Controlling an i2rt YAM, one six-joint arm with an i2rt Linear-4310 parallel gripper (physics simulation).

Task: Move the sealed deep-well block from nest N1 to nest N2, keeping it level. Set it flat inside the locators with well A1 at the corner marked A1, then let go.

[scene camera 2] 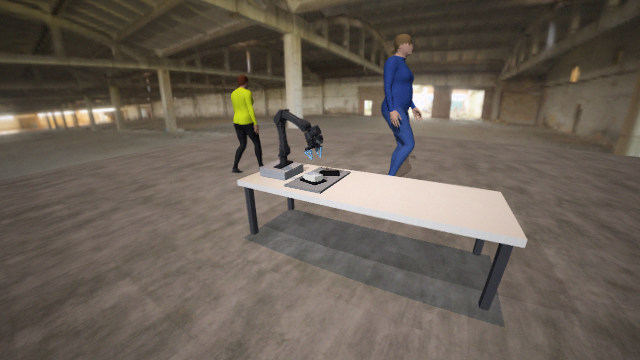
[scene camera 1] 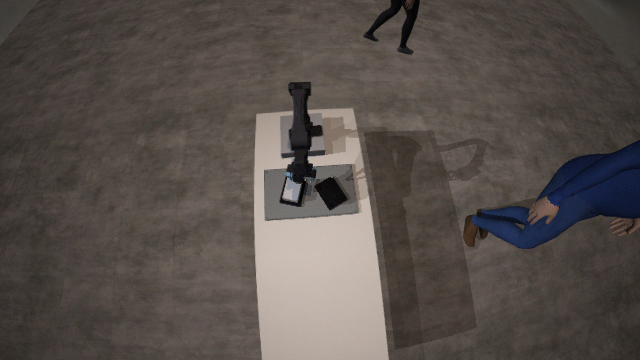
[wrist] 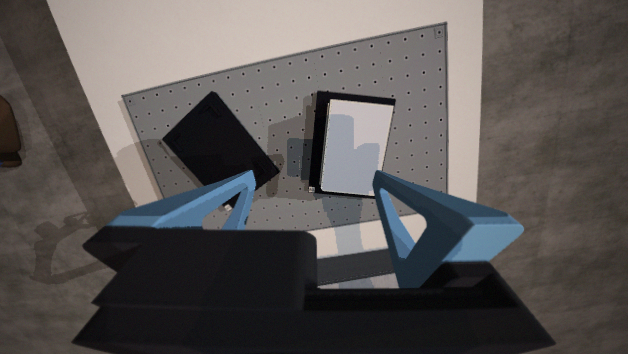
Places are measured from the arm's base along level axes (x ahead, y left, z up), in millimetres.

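Pixels of known places: gripper, fingertip midpoint: (scene camera 2: pixel 316 158) (wrist: pixel 314 176); arm's base at its link origin: (scene camera 2: pixel 283 164).
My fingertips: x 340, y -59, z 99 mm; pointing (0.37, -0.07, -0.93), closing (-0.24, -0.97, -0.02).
Ahead of a thing's pixels: the offset from my fingertips to its top centre. Level surfaces: height alone.
The sealed deep-well block @[104 mm down, 2 mm back, 56 mm right] (scene camera 1: pixel 293 191) (scene camera 2: pixel 313 177) (wrist: pixel 356 150), pale and box-shaped, sits in a black nest (scene camera 1: pixel 291 203) (wrist: pixel 318 145) and looks flat. Another black nest @[140 mm down, 38 mm ahead, 156 mm left] (scene camera 1: pixel 331 193) (scene camera 2: pixel 330 173) (wrist: pixel 215 140) is empty and turned at an angle beside it. Each nest has a small light mark at one corner in the wrist view; no lettering can be read. My gripper (scene camera 1: pixel 301 176) (scene camera 2: pixel 315 157) (wrist: pixel 314 176) is open and empty, above the nests. In the wrist view its right fingertip overlaps the block's near right corner and its left fingertip overlaps the empty nest's near end.
Both nests are on a grey perforated board (scene camera 1: pixel 272 200) (scene camera 2: pixel 300 185) (wrist: pixel 420 75) on a long pale table @[171 mm down] (scene camera 1: pixel 320 280) (scene camera 2: pixel 425 205). The arm stands on a grey base box (scene camera 1: pixel 285 145) (scene camera 2: pixel 281 171) behind the board. A blue-clad person (scene camera 1: pixel 575 200) (scene camera 2: pixel 398 95) and a yellow-topped person (scene camera 2: pixel 243 107) are beyond the table.
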